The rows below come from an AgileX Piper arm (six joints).
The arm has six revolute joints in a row. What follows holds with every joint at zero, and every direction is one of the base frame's. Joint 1 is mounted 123 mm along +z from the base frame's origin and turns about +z. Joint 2 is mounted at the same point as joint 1 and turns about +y. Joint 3 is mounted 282.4 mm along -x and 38.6 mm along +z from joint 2 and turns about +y. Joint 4 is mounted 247.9 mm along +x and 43.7 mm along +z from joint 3 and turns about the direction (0.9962, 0, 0.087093). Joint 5 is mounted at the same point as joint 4 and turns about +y. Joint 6 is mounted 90.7 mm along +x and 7.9 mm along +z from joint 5 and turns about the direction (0.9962, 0, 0.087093). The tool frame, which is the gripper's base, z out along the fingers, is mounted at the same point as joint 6; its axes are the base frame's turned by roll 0, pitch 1.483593 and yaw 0 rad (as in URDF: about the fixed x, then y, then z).
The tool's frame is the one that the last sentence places.
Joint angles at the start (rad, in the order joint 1, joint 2, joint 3, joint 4, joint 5, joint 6): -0.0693, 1.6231, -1.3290, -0.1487, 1.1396, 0.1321
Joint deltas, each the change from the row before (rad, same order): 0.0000, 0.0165, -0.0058, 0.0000, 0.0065, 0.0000; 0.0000, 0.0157, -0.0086, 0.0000, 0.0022, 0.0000; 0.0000, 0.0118, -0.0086, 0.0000, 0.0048, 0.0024; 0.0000, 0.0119, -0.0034, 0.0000, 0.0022, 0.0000; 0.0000, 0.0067, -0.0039, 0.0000, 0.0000, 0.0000; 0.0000, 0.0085, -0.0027, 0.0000, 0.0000, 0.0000; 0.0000, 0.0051, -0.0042, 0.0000, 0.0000, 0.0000; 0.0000, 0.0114, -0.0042, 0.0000, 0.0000, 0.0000
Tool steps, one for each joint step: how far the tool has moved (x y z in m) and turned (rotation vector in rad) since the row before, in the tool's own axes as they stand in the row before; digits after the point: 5 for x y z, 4 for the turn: -0.00175, 0.00069, 0.00441, 0.0016, 0.0170, -0.0014; -0.00259, 0.00065, 0.00349, 0.0008, 0.0092, -0.0010; -0.00204, 0.00041, 0.00213, 0.0009, 0.0079, 0.0020; -0.00137, 0.00055, 0.00340, 0.0009, 0.0106, -0.0012; -0.00123, 0.00029, 0.00145, 0.0002, 0.0028, -0.0004; -0.00117, 0.00041, 0.00238, 0.0004, 0.0057, -0.0008; -0.00115, 0.00020, 0.00082, 0.0001, 0.0009, -0.0001; -0.00165, 0.00054, 0.00307, 0.0005, 0.0071, -0.0010
